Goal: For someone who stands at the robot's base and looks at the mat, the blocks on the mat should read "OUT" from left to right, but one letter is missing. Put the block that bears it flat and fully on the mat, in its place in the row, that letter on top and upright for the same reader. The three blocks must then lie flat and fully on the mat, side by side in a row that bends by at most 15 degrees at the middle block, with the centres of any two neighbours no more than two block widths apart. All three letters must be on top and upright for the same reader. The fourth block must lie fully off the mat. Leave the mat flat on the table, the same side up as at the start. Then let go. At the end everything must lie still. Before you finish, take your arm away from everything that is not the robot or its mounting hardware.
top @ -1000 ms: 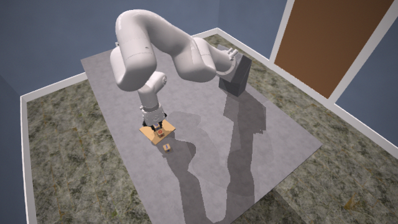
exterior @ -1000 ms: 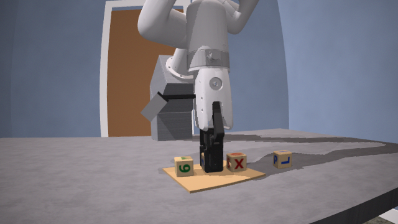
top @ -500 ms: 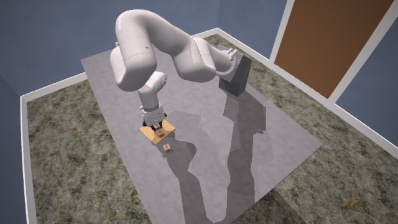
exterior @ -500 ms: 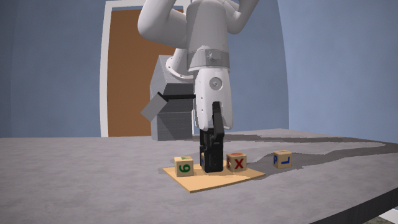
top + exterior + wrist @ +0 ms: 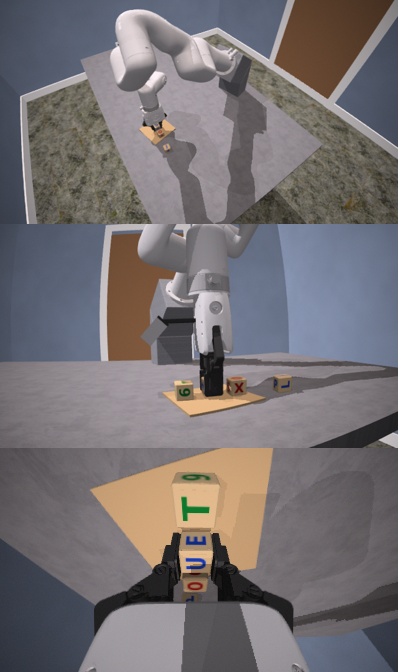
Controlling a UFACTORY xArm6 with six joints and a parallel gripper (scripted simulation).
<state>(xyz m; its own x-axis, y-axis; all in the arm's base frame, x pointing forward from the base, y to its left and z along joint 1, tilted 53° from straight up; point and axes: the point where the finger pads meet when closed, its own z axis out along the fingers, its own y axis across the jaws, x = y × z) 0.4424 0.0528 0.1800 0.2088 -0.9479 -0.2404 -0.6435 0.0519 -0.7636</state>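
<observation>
Right now my hand is 3 cm above the tan mat. Also, from my hand: block (5 cm to the left, 1 cm below, 1 cm behind).
</observation>
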